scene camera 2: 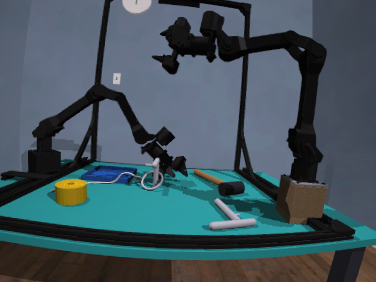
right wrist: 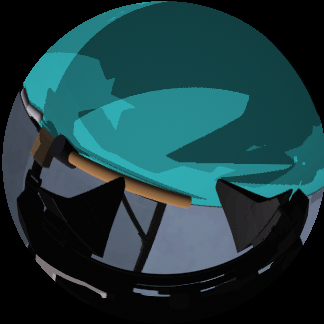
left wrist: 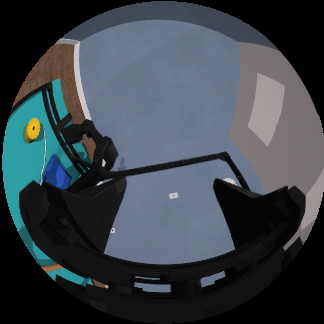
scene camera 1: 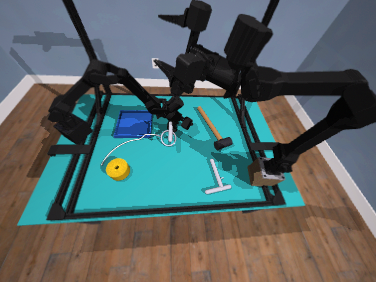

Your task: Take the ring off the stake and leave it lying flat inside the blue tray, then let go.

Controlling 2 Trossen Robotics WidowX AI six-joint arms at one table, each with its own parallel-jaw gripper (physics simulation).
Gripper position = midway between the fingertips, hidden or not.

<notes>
The left gripper (scene camera 1: 156,40) is open, with nothing in its grasp. A hammer (right wrist: 60,148) and a yellow spool (scene camera 2: 73,191) rest on the table. Also in view: the right gripper (right wrist: 172,183).
The left gripper also shows in scene camera 2 (scene camera 2: 156,45) and in the left wrist view (left wrist: 171,182). The right wrist view misses the yellow spool: it is out of frame.
</notes>
